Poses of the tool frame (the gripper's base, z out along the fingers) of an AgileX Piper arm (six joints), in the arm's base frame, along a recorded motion.
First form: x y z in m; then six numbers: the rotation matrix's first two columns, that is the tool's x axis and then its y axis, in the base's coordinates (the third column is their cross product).
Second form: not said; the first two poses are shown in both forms.
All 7 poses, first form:
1: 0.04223 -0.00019 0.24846 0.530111 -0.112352 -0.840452 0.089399 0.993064 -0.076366
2: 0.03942 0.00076 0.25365 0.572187 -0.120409 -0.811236 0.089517 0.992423 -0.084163
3: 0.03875 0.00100 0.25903 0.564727 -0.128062 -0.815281 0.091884 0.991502 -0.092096
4: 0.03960 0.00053 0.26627 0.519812 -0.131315 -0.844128 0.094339 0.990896 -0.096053
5: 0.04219 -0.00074 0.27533 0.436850 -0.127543 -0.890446 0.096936 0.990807 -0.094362
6: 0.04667 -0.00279 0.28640 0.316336 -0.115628 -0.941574 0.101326 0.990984 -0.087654
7: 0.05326 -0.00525 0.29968 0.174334 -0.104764 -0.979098 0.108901 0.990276 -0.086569
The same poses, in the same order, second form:
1: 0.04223 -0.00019 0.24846 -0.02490 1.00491 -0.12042
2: 0.03942 0.00076 0.25365 -0.03501 0.95377 -0.12310
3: 0.03875 0.00100 0.25903 -0.04071 0.96211 -0.12939
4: 0.03960 0.00053 0.26627 -0.03978 1.01526 -0.13531
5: 0.04219 -0.00074 0.27533 -0.03064 1.11001 -0.13961
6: 0.04667 -0.00279 0.28640 -0.01315 1.24075 -0.14282
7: 0.05326 -0.00525 0.29968 0.00352 1.38733 -0.15141
